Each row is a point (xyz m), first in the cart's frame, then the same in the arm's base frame.
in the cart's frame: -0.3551 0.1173 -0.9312
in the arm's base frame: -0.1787 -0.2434 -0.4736
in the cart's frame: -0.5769 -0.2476 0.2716
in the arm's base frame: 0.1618 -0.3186 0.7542
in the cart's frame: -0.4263 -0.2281 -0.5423
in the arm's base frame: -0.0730 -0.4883 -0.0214
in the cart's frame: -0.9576 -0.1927 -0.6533
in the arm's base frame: -0.5959 -0.4086 0.1052
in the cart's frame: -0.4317 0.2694 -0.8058
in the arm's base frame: -0.1869 -0.0600 -0.3686
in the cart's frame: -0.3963 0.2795 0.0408
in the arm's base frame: 0.2291 0.1213 0.3471
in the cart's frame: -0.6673 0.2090 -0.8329
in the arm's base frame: -0.4103 -0.0938 -0.2748
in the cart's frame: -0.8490 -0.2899 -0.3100
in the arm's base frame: -0.3454 -0.4454 0.3791
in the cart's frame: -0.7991 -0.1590 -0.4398
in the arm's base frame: -0.3571 -0.3519 0.2130
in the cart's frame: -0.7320 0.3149 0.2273
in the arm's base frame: 0.0154 0.2376 0.6463
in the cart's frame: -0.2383 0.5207 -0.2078
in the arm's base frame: 0.2621 0.2831 0.0040
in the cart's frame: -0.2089 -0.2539 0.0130
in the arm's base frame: 0.3721 -0.4259 0.3713
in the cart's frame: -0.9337 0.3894 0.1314
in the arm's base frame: -0.2063 0.3159 0.6329
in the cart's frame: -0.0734 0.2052 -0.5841
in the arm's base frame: 0.2316 -0.1223 -0.3170
